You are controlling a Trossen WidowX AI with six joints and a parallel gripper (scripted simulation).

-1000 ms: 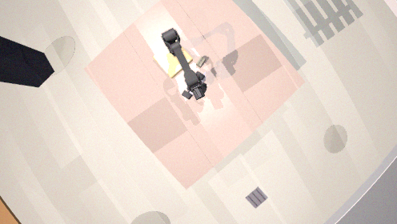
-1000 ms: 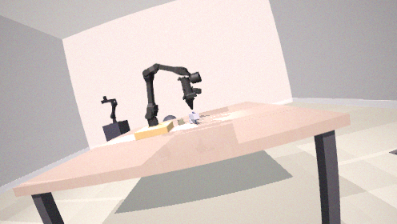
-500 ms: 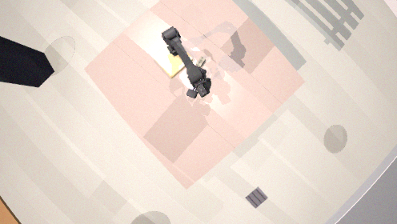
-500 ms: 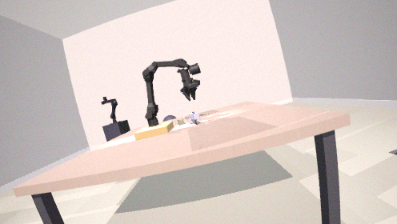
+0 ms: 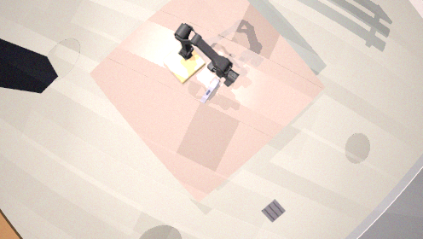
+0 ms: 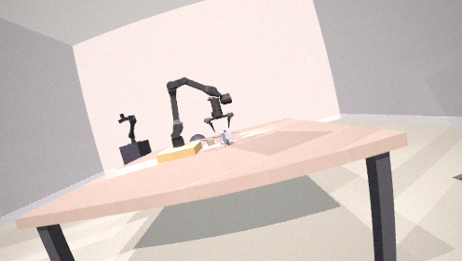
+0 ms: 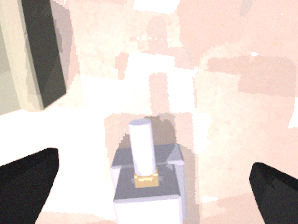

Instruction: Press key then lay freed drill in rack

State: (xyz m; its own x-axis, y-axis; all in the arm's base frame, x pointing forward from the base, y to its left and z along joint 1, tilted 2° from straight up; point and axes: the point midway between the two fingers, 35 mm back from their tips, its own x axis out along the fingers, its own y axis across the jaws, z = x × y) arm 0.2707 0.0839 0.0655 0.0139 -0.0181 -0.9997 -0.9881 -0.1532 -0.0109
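Now: the drill 10 mm ahead of my gripper tip, 50 mm to the right of it and 20 mm below it. The rest, counted from my gripper tip: dark block: 100 mm behind, 20 mm to the left, 50 mm below; then dark blue key: 40 mm ahead, 130 mm to the right, 20 mm below.
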